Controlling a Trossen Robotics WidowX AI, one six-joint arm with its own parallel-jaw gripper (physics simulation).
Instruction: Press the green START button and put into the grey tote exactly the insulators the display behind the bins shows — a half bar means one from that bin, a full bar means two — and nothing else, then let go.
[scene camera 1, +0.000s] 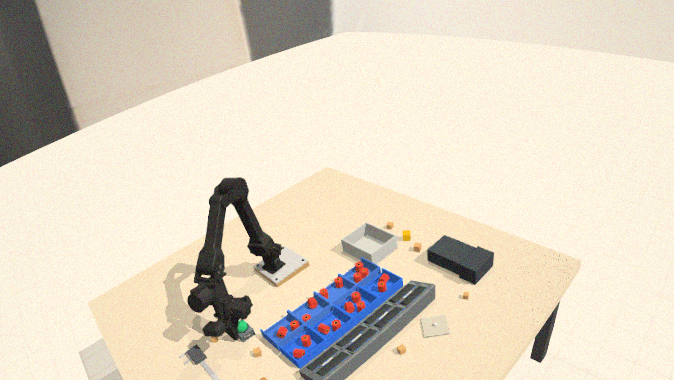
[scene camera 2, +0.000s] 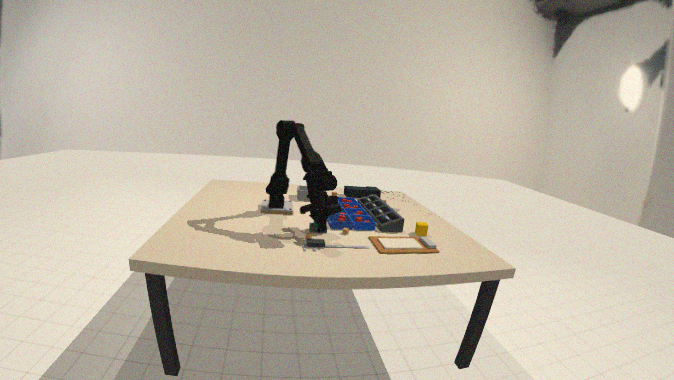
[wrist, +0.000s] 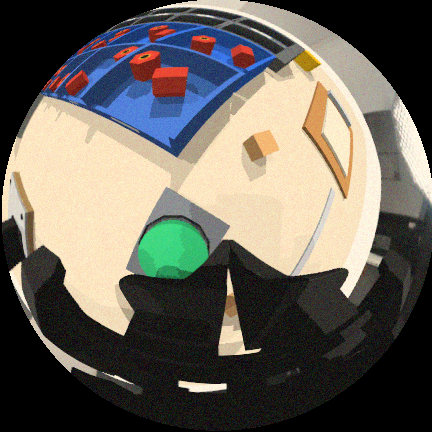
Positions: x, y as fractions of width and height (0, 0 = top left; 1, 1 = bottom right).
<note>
In view: my gripper (scene camera 1: 0.35, 0.89), a grey tote (scene camera 1: 0.55, 0.64) and a black box (scene camera 1: 0.70, 0.69).
My gripper is seen too in scene camera 2 (scene camera 2: 0.48, 0.61) and in the wrist view (wrist: 0.52, 0.57).
</note>
